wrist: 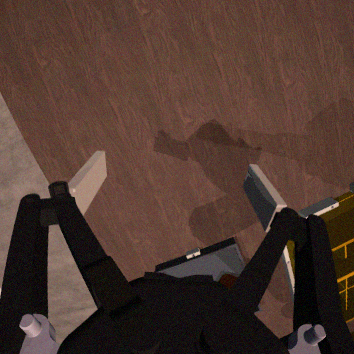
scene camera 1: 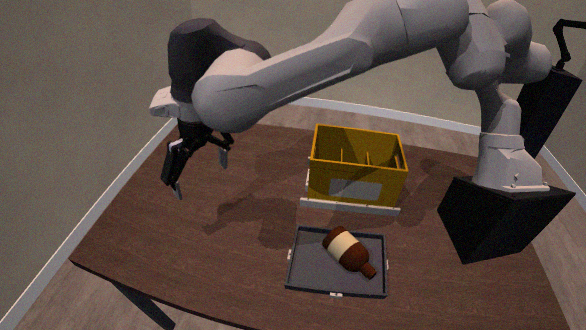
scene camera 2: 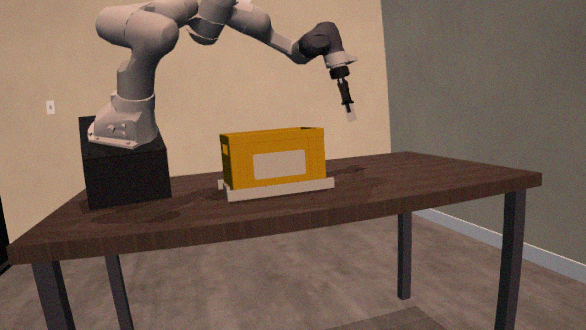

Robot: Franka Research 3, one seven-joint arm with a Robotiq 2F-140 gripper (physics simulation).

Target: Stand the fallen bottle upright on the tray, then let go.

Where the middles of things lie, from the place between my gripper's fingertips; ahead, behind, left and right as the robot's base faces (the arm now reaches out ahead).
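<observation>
Brown bottle (scene camera 1: 346, 249): my hand 140 mm above it, 390 mm past it, 30 mm to the right of it.
</observation>
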